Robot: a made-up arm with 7 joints. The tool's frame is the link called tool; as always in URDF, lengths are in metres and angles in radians. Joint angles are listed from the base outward. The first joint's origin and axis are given. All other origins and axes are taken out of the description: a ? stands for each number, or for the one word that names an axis. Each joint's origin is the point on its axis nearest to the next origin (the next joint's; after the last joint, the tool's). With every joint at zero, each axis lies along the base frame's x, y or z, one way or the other. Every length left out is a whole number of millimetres.
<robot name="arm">
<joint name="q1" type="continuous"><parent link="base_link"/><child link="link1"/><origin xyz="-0.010 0.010 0.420" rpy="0.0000 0.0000 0.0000"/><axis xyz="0 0 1"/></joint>
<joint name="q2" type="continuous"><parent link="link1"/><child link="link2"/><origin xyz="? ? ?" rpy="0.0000 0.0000 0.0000"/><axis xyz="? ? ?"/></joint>
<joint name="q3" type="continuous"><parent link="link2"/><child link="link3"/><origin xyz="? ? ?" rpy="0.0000 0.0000 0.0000"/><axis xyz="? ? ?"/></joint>
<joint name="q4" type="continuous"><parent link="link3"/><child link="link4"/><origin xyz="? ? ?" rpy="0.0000 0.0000 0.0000"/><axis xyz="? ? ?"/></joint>
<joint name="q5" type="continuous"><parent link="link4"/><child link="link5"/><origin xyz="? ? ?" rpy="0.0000 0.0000 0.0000"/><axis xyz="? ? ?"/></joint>
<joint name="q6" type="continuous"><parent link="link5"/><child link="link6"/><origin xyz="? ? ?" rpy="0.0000 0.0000 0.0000"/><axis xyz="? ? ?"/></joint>
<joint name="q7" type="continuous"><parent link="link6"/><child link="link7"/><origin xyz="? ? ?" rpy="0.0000 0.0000 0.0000"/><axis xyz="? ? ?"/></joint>
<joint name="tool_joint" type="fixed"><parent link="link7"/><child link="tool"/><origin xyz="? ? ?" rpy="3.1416 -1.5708 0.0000"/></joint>
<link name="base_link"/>
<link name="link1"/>
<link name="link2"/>
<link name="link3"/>
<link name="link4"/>
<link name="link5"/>
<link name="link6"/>
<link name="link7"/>
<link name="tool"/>
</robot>
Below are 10 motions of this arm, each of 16 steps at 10 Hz.
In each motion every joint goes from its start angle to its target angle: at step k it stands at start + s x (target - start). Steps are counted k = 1, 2, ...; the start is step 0. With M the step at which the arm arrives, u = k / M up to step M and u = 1 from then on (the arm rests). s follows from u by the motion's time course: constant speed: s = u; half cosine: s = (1 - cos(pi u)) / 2; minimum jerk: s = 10 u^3 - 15 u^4 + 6 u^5.
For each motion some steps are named. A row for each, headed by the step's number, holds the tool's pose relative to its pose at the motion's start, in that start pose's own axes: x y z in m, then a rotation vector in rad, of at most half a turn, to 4 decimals.
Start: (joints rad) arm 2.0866 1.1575 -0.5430 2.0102 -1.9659 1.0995 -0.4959
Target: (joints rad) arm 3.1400 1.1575 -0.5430 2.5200 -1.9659 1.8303 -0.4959
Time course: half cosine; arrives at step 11
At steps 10, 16:
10: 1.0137 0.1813 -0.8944 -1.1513 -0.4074 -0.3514
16: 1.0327 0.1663 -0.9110 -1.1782 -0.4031 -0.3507

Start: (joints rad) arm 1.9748 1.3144 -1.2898 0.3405 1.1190 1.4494 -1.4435
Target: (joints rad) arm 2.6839 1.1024 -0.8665 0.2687 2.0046 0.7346 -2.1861
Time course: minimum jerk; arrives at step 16
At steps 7, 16:
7: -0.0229 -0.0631 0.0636 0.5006 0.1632 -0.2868
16: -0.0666 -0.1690 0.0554 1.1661 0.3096 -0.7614

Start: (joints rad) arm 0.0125 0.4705 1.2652 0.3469 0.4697 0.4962 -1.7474
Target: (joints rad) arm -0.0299 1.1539 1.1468 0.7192 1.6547 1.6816 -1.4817
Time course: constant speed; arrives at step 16
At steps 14, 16:
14: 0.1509 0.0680 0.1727 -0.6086 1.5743 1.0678
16: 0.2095 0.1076 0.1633 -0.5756 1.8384 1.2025

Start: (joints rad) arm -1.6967 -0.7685 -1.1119 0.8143 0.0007 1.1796 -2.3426
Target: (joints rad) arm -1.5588 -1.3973 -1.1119 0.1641 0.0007 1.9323 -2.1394
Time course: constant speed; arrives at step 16
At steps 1, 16:
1: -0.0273 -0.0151 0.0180 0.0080 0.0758 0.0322
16: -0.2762 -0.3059 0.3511 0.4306 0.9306 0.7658

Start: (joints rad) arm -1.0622 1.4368 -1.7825 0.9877 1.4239 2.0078 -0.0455
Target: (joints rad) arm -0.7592 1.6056 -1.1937 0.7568 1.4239 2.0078 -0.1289
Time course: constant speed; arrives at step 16
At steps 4, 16:
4: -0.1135 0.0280 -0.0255 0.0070 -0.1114 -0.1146
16: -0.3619 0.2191 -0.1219 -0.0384 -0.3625 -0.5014

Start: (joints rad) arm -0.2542 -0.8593 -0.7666 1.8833 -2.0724 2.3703 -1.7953
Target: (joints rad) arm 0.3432 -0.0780 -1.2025 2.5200 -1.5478 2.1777 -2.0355
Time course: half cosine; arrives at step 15
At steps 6, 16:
6: 0.2133 0.0367 0.0714 0.1676 -0.0017 -0.1412
16: 0.6198 -0.1883 0.1428 0.3209 0.0145 -0.6073

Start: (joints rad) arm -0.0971 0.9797 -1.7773 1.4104 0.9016 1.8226 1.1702
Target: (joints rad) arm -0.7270 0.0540 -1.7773 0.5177 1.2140 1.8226 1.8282
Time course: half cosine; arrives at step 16
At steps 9, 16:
9: -0.1376 0.1608 0.3898 -0.9214 -1.0128 -0.2346
16: -0.2488 0.3022 0.4175 -1.2916 -1.7238 -0.5816

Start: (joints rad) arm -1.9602 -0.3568 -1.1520 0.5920 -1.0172 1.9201 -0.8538
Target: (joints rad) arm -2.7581 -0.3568 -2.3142 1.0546 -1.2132 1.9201 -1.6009
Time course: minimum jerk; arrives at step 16
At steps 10, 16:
10: -0.6379 -0.2658 -0.1336 -0.0535 0.7448 1.0275
16: -0.7445 -0.5882 -0.0456 -0.1230 1.0825 1.3682

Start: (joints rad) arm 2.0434 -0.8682 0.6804 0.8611 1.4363 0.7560 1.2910
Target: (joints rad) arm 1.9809 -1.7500 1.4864 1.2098 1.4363 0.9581 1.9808
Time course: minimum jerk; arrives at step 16
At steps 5, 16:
5: -0.0246 0.1020 -0.1143 0.1248 -0.0123 -0.0464
16: -0.2879 0.7393 -0.0934 0.5799 0.3749 -0.2533

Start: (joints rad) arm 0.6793 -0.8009 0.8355 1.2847 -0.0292 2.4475 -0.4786
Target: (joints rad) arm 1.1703 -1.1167 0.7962 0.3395 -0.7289 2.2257 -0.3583
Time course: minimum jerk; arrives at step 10
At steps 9, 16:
9: -0.3367 0.0832 -0.0021 -0.4100 -0.4567 -0.7111
16: -0.3394 0.0844 -0.0019 -0.4122 -0.4599 -0.7183

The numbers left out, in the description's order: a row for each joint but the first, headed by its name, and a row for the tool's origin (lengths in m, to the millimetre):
q2: xyz 0.010 0.020 0.000, axis 0 1 0
q3: xyz -0.020 0.000 0.550, axis 0 0 1
q4: xyz 0.060 0.030 0.000, axis 0 -1 0
q5: xyz 0.110 0.000 -0.540, axis 0 0 -1
q6: xyz 0.000 -0.040 0.000, axis 0 1 0
q7: xyz 0.130 0.000 -0.180, axis 0 0 -1
tool: xyz 0.010 -0.020 0.000

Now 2 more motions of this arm.
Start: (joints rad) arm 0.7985 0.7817 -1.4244 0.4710 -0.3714 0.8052 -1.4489
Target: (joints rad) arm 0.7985 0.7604 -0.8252 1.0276 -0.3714 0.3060 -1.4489
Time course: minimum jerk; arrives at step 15
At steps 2, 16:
2: 0.0094 0.0074 0.0034 0.0080 -0.0036 -0.0223
16: 0.5785 0.0668 0.3430 0.4900 0.0809 -1.1549

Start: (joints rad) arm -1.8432 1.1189 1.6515 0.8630 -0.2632 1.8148 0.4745
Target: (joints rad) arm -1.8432 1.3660 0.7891 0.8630 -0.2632 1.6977 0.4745
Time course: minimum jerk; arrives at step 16
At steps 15, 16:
15: -0.3213 0.2695 0.1194 -0.3109 -0.4613 0.6716
16: -0.3223 0.2698 0.1194 -0.3116 -0.4625 0.6729

